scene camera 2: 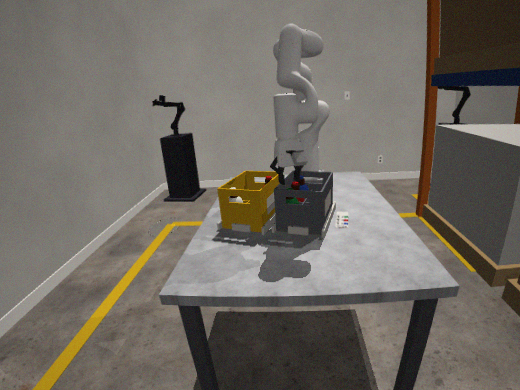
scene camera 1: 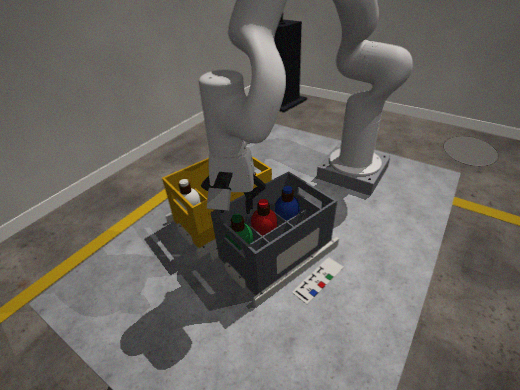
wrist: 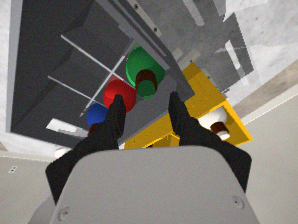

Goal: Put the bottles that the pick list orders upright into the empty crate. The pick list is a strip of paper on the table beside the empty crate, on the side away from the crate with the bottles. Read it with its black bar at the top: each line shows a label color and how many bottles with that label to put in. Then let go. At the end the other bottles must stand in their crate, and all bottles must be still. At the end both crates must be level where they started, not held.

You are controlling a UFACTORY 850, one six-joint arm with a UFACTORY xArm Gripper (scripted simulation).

Scene:
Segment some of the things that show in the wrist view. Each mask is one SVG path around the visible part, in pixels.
My gripper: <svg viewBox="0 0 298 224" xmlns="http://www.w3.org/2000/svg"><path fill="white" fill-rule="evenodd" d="M252 158L246 151L227 141L222 141L220 136L200 126L196 118L190 117L184 102L181 102L177 91L170 93L168 112L173 132L180 136L179 146L119 149L117 140L121 138L124 132L126 109L122 95L115 94L113 104L108 108L105 121L96 126L96 131L77 143L73 150L69 150L47 166L45 173L56 205L50 224L260 224L245 195Z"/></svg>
A red-label bottle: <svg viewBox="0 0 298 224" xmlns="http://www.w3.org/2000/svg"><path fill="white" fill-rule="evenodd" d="M112 74L103 93L104 105L108 109L113 104L115 94L120 94L123 97L126 113L128 113L135 106L137 92Z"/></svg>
A green-label bottle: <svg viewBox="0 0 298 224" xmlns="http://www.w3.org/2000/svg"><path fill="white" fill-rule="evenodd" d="M136 42L128 54L126 75L129 82L135 87L138 95L148 99L156 93L158 85L163 80L165 70Z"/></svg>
A yellow crate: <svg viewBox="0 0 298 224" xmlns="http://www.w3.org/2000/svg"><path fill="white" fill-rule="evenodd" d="M180 136L173 132L168 113L125 143L129 149L146 148L151 144L153 147L179 146ZM187 66L182 72L195 93L193 97L184 102L190 117L198 119L222 106L227 113L225 125L230 131L229 138L223 141L227 141L234 146L252 141L253 138L220 91L217 90L194 62Z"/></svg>

